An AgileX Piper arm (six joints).
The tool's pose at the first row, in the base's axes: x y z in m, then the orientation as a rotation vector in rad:
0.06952, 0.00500, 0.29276, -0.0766, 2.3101, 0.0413
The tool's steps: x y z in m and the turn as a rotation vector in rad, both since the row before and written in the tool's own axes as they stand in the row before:
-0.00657, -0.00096, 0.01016, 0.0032, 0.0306, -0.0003
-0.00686, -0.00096, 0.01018, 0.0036, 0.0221, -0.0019
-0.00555, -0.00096, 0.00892, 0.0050, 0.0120, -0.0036
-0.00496, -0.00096, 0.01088, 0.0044, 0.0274, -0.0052
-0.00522, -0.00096, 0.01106, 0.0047, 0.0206, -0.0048
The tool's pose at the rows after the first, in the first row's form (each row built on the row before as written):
0.08149, 0.00487, 0.29075, -0.0764, 2.3407, 0.0365
0.09361, 0.00472, 0.28857, -0.0776, 2.3627, 0.0306
0.10386, 0.00443, 0.28611, -0.0798, 2.3745, 0.0225
0.11502, 0.00416, 0.28171, -0.0847, 2.4016, 0.0138
0.12637, 0.00387, 0.27706, -0.0888, 2.4219, 0.0051

